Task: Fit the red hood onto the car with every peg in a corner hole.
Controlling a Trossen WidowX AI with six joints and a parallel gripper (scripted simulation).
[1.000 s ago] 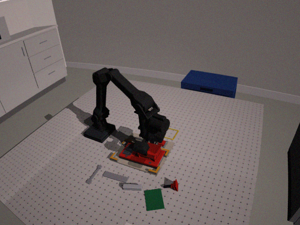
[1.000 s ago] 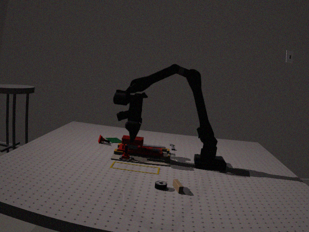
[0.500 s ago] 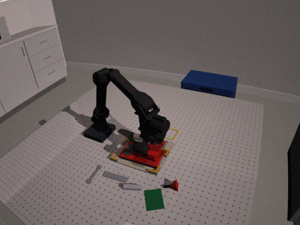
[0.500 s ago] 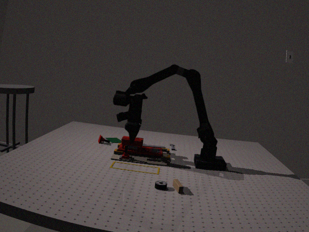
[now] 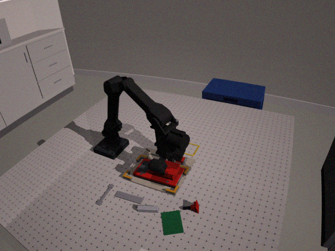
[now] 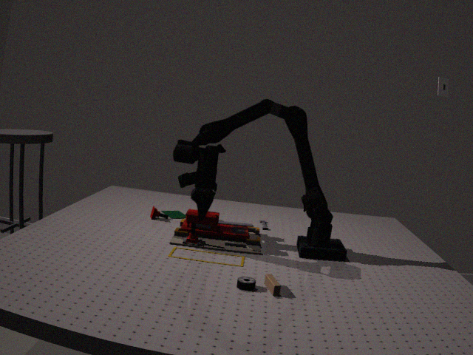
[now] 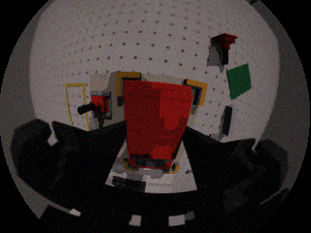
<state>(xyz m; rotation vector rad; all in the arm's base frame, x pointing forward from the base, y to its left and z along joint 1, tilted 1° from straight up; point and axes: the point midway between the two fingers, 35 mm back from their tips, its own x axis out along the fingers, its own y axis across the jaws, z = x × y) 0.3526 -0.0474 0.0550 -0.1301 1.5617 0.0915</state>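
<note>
Now: gripper tip 10 mm below the red hood. From my gripper tip the other things lie so: wooden block: 250 mm behind, 370 mm to the left, 40 mm below; grey engine block: 10 mm to the left, 30 mm below; green card: 140 mm ahead, 190 mm to the right, 50 mm below.
</note>
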